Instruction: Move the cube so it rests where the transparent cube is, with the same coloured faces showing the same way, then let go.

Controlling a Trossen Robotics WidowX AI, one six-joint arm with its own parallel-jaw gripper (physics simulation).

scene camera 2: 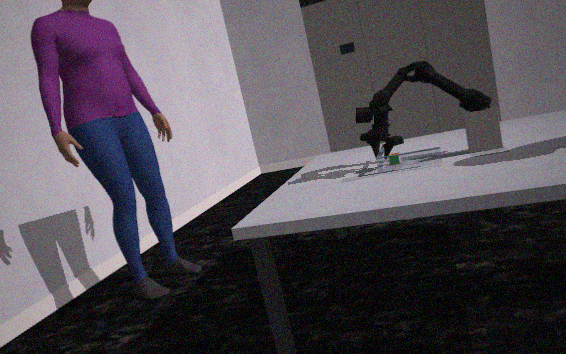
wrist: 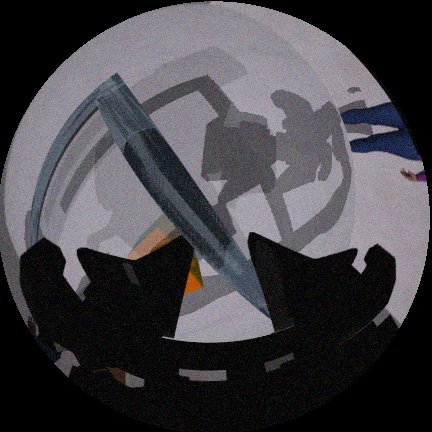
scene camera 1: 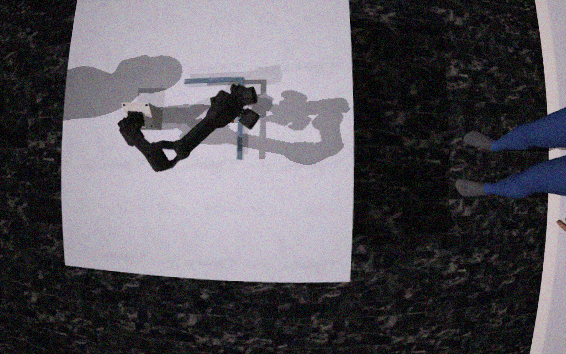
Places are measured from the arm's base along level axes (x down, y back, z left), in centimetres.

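Pixels of known places: gripper, fingertip midpoint: (scene camera 1: 242, 114); arm's base, link origin: (scene camera 2: 484, 121) (scene camera 1: 136, 118).
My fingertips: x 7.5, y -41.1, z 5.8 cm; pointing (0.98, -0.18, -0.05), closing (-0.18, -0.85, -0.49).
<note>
For each thing: its middle in the pictures, then the offset to it from my fingertips. "spot": a spot on its surface instead.
- transparent cube, body centre: (wrist: 162, 247) dx +1.1, dy +5.0, dz +1.2 cm
- second bar, surface spot: (wrist: 52, 152) spot: dx -2.9, dy +7.5, dz +12.9 cm
The cube (scene camera 2: 394, 159) (wrist: 193, 285) stands on the table with a green side in scene view 2 and an orange face in the wrist view, where the left finger covers most of it. The transparent cube (wrist: 150, 242) shows as a pale orange and greenish shape up and left of it, partly behind that finger. My gripper (scene camera 2: 382, 156) (wrist: 221, 236) is low at the table, its fingers partway apart. The cube is at one finger's side, not clearly between them. In scene view 1 the arm hides both cubes and the fingertips.
A blue-grey bar (scene camera 1: 239, 150) (wrist: 172, 185) runs through the gap between the fingers, very near the right one. A second bar (scene camera 1: 210, 80) (wrist: 52, 152) meets it at a corner. The arm's base plate (scene camera 1: 142, 107) is at the table's left. A person (scene camera 2: 97, 70) stands beyond the table.
</note>
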